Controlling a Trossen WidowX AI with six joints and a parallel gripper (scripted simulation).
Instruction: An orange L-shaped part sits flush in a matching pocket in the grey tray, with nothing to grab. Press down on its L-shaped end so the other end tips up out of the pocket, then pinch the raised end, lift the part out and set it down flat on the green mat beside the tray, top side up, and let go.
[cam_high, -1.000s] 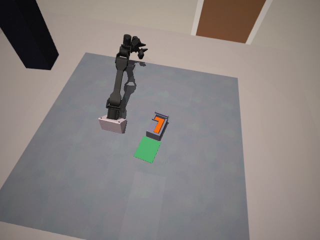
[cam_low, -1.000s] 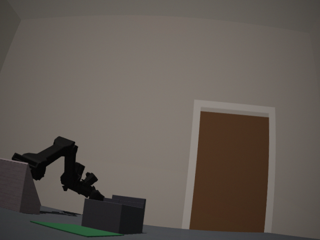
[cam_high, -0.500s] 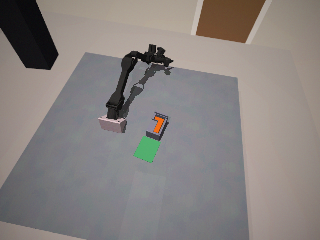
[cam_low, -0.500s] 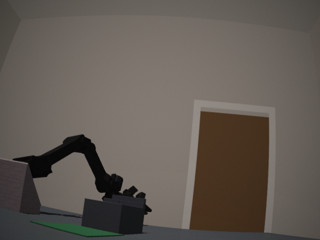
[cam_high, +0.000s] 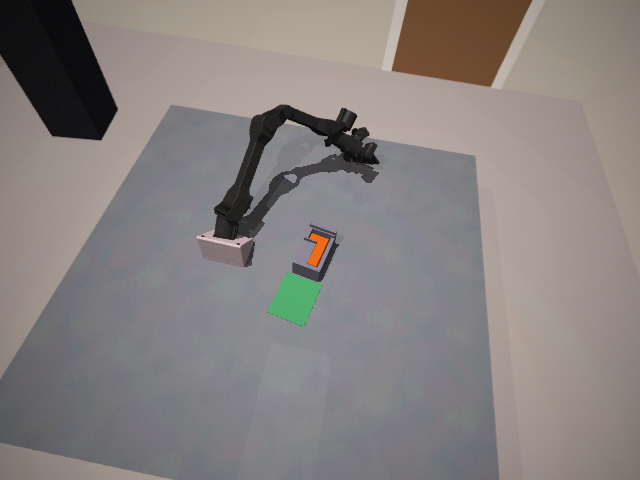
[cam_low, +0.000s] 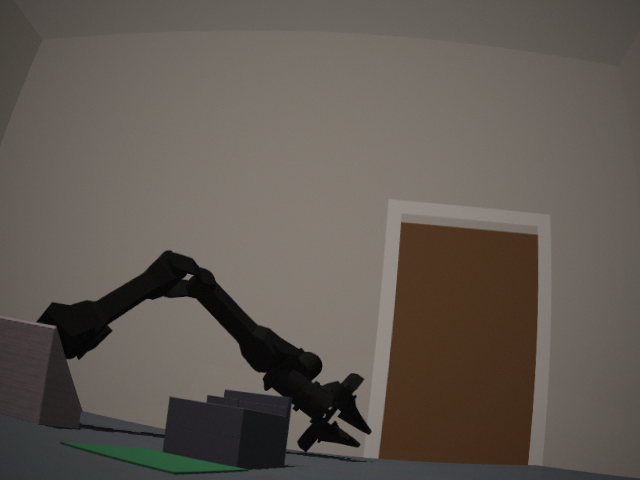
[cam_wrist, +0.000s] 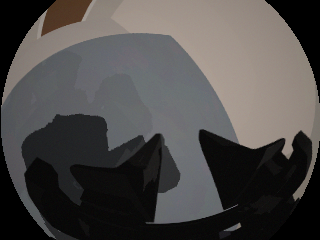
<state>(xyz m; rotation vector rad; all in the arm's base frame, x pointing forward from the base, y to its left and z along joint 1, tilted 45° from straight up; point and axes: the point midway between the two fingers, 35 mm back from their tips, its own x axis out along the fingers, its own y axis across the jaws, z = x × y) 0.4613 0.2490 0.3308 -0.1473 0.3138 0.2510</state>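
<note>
My gripper tip is now 210 mm past the orange L-shaped part, 410 mm to the left of it and 10 mm below it. From my gripper tip the other things lie so: green mat 260 mm behind, 570 mm to the right, 60 mm below.
</note>
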